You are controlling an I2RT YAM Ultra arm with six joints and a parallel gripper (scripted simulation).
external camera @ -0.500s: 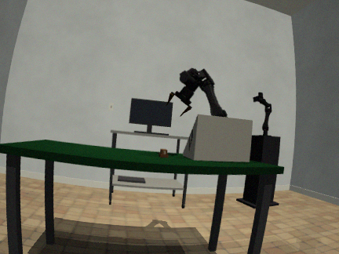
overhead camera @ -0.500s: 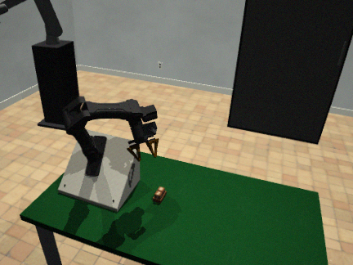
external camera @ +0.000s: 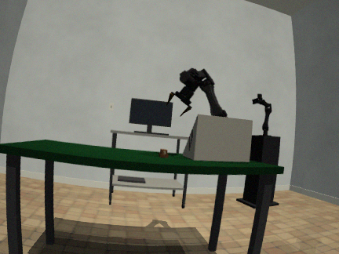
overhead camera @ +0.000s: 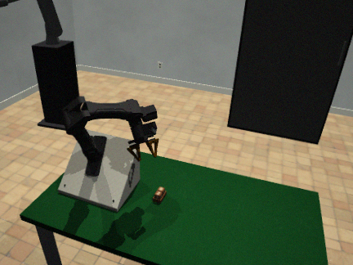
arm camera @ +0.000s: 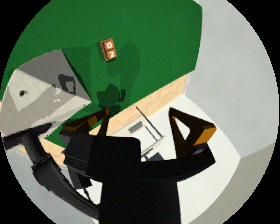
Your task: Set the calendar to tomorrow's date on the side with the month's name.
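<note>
Right now my hand is 25 cm above the wooden calendar tray, 5 cm short of it and 4 cm to the right of it.
</note>
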